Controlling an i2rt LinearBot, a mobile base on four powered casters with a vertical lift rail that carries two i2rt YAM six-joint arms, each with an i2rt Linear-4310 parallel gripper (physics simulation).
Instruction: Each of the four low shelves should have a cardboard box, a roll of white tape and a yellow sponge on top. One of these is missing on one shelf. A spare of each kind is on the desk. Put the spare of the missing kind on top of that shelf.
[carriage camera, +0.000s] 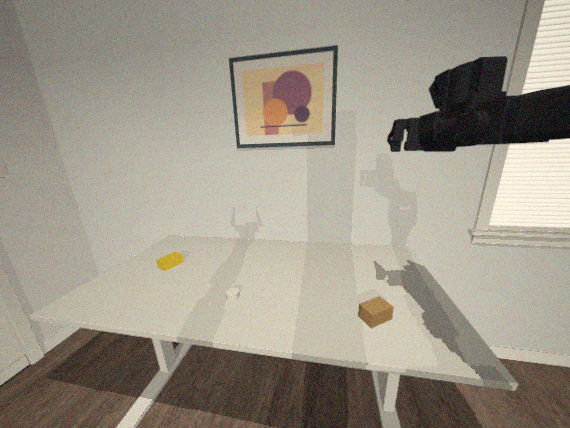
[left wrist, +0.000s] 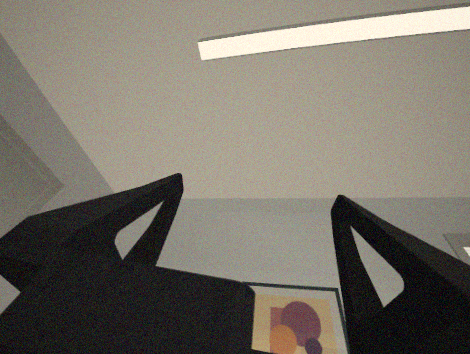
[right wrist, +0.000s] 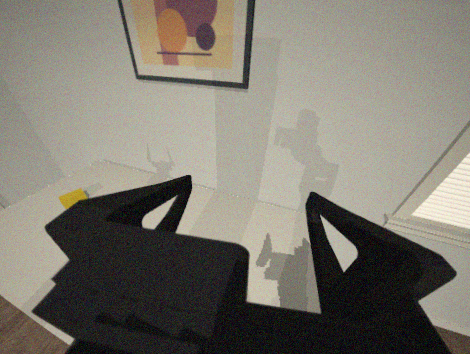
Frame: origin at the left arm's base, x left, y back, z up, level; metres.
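Where they show: left gripper, fingertip midpoint: (left wrist: 256, 191); right gripper, fingertip midpoint: (carriage camera: 406, 138) (right wrist: 248, 189).
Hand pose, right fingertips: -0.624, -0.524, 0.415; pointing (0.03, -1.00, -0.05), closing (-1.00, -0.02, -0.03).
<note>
Each offset is from my right fingertips to the centre of the thing, as dx, dy, dz. "spot": to the spot under its first point. Level surfaces: height alone.
On the white desk {dz -0.568} (carriage camera: 270, 320) (right wrist: 25, 235) lie three spares. A yellow sponge {+0.920, -0.391, -0.546} (carriage camera: 170, 261) (right wrist: 73, 198) is at the back left. A small roll of white tape {+0.537, -0.133, -0.556} (carriage camera: 233, 293) stands left of the middle. A brown cardboard box {+0.027, -0.012, -0.543} (carriage camera: 375, 312) is at the right, near the front edge. My right gripper (carriage camera: 395, 142) (right wrist: 248, 189) is open and empty, high above the right part of the desk. My left gripper (left wrist: 256, 191) is open and empty, pointing up toward the ceiling and wall. The low shelves do not show in these views.
A framed picture (carriage camera: 237, 105) (left wrist: 290, 286) (right wrist: 192, 81) hangs on the wall behind the desk. A window with blinds (carriage camera: 540, 190) (right wrist: 445, 205) is at the right. A ceiling lamp (left wrist: 330, 33) shows above. Dark wooden floor {dz -1.288} (carriage camera: 260, 395) lies below the desk, around its white legs {spot: -0.152, -0.152, -1.132} (carriage camera: 391, 392).
</note>
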